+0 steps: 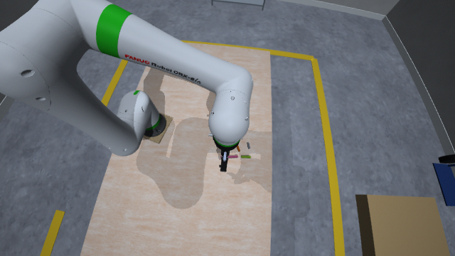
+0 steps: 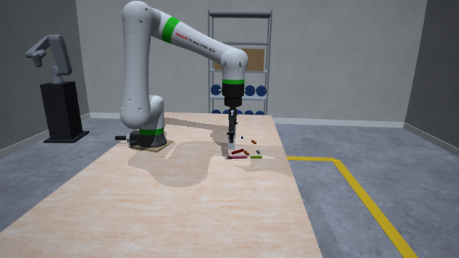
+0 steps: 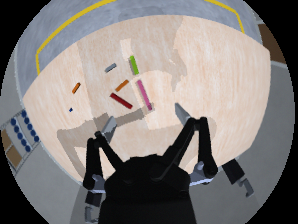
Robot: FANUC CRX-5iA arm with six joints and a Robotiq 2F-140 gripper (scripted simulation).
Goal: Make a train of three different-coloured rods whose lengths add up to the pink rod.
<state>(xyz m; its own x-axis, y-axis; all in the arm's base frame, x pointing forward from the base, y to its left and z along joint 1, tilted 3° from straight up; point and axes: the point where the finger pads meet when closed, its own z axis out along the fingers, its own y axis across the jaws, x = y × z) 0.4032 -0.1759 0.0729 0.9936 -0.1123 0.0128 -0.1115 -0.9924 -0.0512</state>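
The blue rod is 7 cm ahead of my hand, 26 cm to the left of it and 7 cm below it. From my hand the other things lie so: pink rod: 2 cm ahead, 1 cm to the right, 7 cm below; lime rod: 11 cm ahead, 1 cm to the right, 7 cm below; red rod: 3 cm ahead, 6 cm to the left, 7 cm below.
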